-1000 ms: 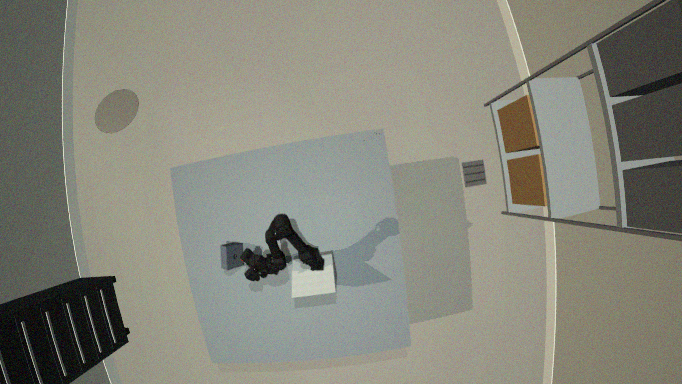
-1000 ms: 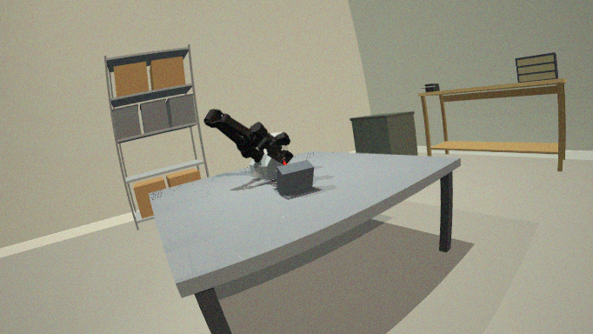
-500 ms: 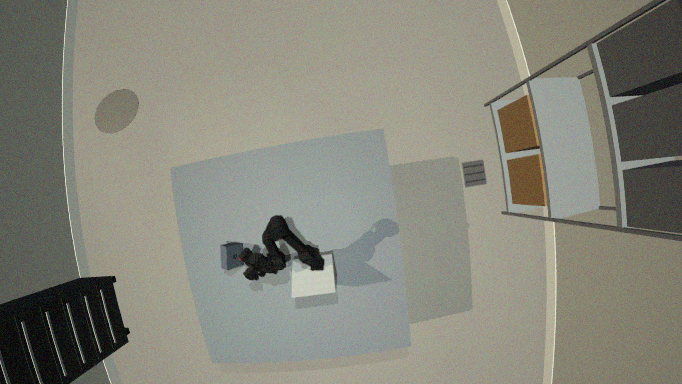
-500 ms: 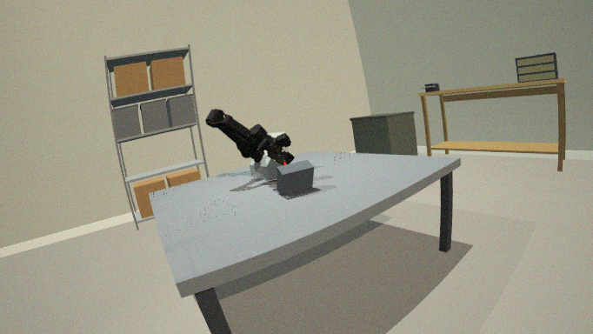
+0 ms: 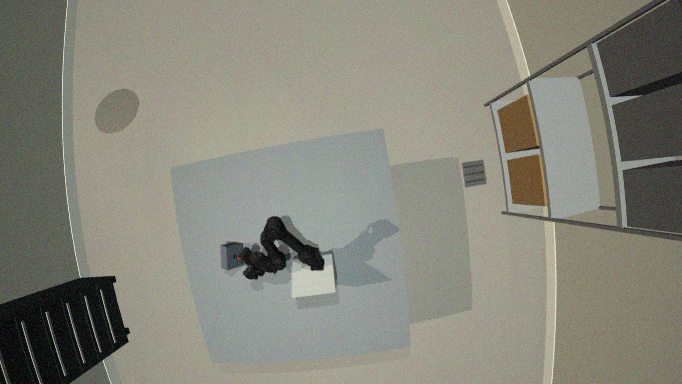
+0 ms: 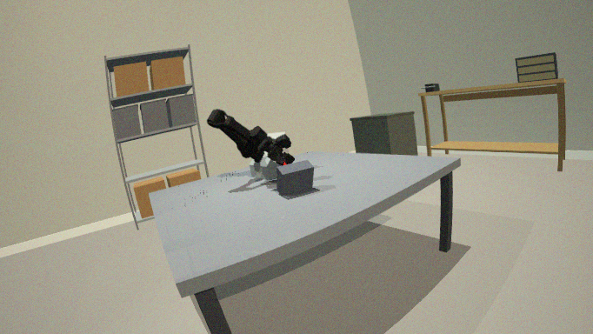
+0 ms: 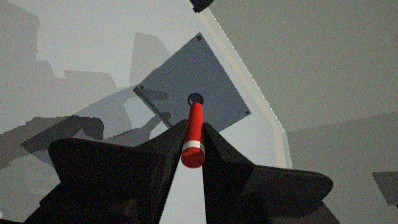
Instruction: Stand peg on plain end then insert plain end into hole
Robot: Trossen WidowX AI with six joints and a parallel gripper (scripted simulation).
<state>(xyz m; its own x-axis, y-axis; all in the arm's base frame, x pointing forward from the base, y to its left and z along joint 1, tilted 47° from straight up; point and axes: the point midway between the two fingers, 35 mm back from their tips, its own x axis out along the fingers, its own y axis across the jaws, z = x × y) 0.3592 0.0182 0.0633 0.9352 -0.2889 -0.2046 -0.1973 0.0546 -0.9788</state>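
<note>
Right now the sloped grey panel is 9 cm ahead of my gripper tip, 1 cm to the right of it and 5 cm below it. The rest, counted from my gripper tip: red peg (1 cm behind, 1 cm above).
</note>
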